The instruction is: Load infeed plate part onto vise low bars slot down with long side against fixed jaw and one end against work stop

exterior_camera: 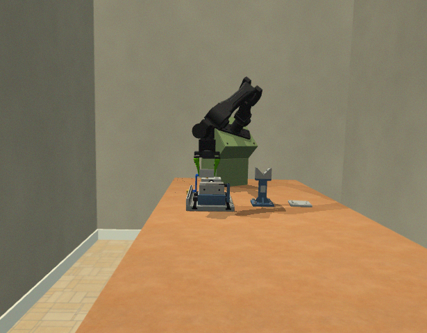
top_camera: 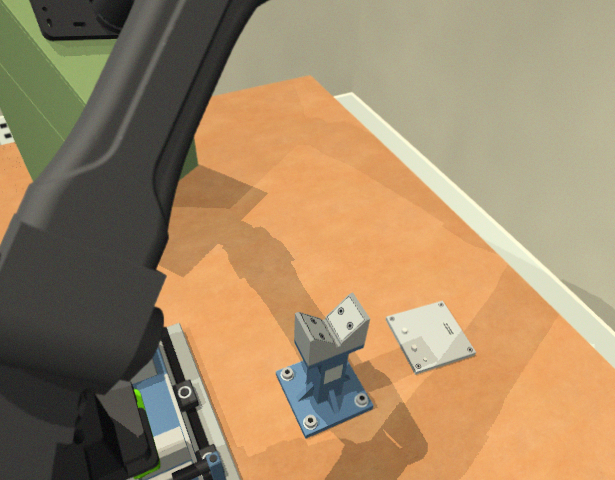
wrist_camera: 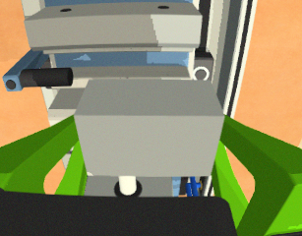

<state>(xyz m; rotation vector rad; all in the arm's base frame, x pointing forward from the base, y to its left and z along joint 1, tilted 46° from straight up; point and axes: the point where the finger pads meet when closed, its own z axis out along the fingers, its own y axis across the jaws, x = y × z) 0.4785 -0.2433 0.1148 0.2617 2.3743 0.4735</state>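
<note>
The grey part is right at my hand. Also, from my hand: fixed jaw: 4 cm ahead, 2 cm to the left, 6 cm below; moving jaw: 3 cm behind, 2 cm to the left, 6 cm below; work stop: 1 cm ahead, 7 cm to the left, 5 cm below.
</note>
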